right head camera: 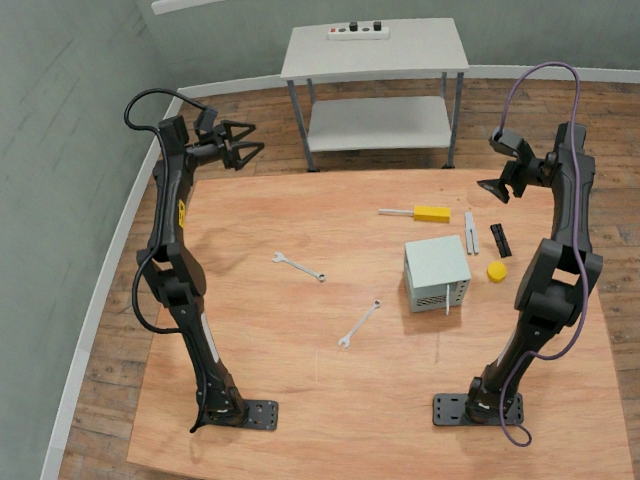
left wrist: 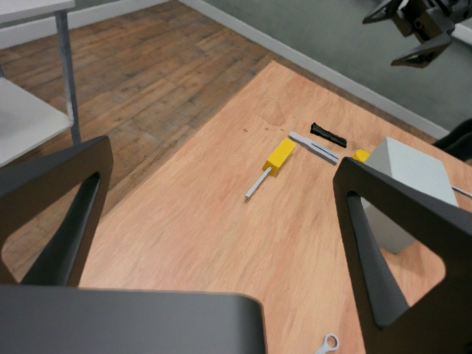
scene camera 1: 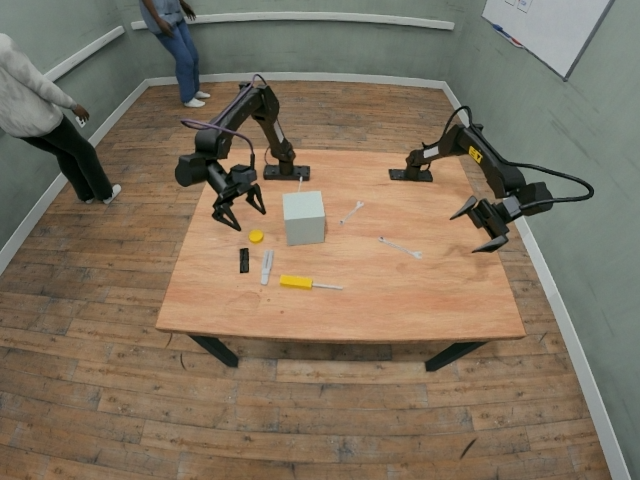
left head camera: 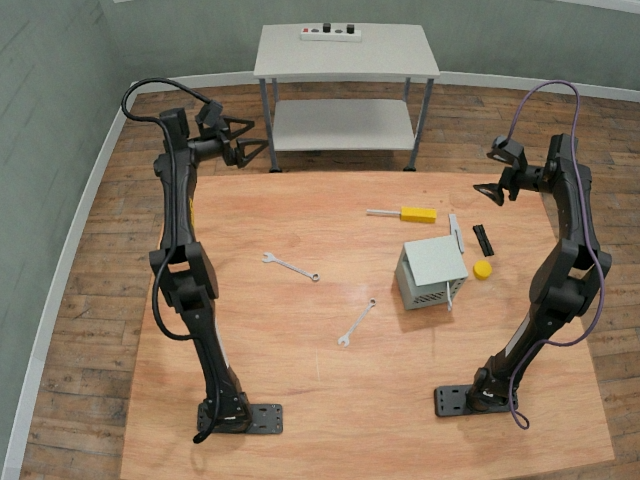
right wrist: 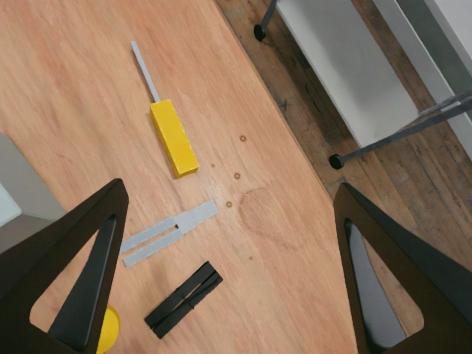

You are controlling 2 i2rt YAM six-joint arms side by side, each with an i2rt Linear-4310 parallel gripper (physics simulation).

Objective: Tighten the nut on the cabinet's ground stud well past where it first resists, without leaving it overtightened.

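Pixels of known places: left gripper, fingertip midpoint: (right head camera: 259,135) (left wrist: 229,159) (scene camera 1: 461,234) (left head camera: 261,132); right gripper, fingertip midpoint: (right head camera: 485,166) (left wrist: 377,41) (scene camera 1: 253,222) (left head camera: 480,170) (right wrist: 231,189); left arm's base, link origin: (right head camera: 237,413) (scene camera 1: 410,176) (left head camera: 240,418); right arm's base, link origin: (right head camera: 478,409) (scene camera 1: 286,171) (left head camera: 477,398).
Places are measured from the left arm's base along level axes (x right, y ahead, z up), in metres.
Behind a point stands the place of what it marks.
The pale grey-green cabinet (left head camera: 433,260) {x 0.460, y 0.320, z 0.146 m} (right head camera: 437,260) {x 0.467, y 0.322, z 0.146 m} (scene camera 1: 303,227) {x 0.465, y 0.380, z 0.097 m} (left wrist: 417,172) {x 0.458, y 0.329, z 0.146 m} stands on the table, right of centre in both head views. A thin light bar (left head camera: 449,294) {x 0.483, y 0.230, z 0.144 m} (right head camera: 447,298) {x 0.481, y 0.231, z 0.143 m} (scene camera 1: 300,184) {x 0.480, y 0.224, z 0.143 m} sticks out at its front; the nut and stud cannot be made out. One wrench (left head camera: 291,266) {x 0.123, y 0.395, z 0.004 m} (right head camera: 299,266) {x 0.123, y 0.395, z 0.004 m} (scene camera 1: 399,246) {x 0.123, y 0.394, z 0.005 m} lies left of the cabinet in the head views; a smaller wrench (left head camera: 356,323) {x 0.283, y 0.229, z 0.004 m} (right head camera: 359,324) {x 0.284, y 0.229, z 0.003 m} (scene camera 1: 351,212) {x 0.287, y 0.231, z 0.005 m} lies nearer. My left gripper (left head camera: 260,132) {x 0.076, y 0.572, z 0.319 m} (right head camera: 258,135) {x 0.076, y 0.572, z 0.319 m} (scene camera 1: 462,235) {x 0.076, y 0.572, z 0.319 m} (left wrist: 229,159) {x 0.076, y 0.572, z 0.319 m} is open and empty, high and far from both. My right gripper (scene camera 1: 252,221) {x 0.588, y 0.493, z 0.260 m} (left wrist: 377,41) {x 0.588, y 0.493, z 0.260 m} (right wrist: 231,189) {x 0.588, y 0.493, z 0.260 m} is open and empty, above the table beyond the cabinet.
A yellow-handled screwdriver (left head camera: 417,214) {x 0.480, y 0.533, z 0.028 m} (right head camera: 431,213) {x 0.483, y 0.533, z 0.028 m} (scene camera 1: 296,282) {x 0.484, y 0.547, z 0.028 m} (right wrist: 174,137) {x 0.489, y 0.539, z 0.028 m}, a grey forked tool (right head camera: 470,235) {x 0.585, y 0.467, z 0.012 m} (right wrist: 192,219) {x 0.592, y 0.508, z 0.012 m}, a black clip-like piece (right head camera: 500,240) {x 0.669, y 0.450, z 0.008 m} (right wrist: 183,300) {x 0.673, y 0.449, z 0.005 m} and a yellow disc (left head camera: 482,269) {x 0.638, y 0.352, z 0.019 m} (right head camera: 496,271) {x 0.638, y 0.352, z 0.019 m} (scene camera 1: 255,236) {x 0.641, y 0.361, z 0.019 m} lie near the cabinet. A white cart (left head camera: 346,59) stands behind the table.
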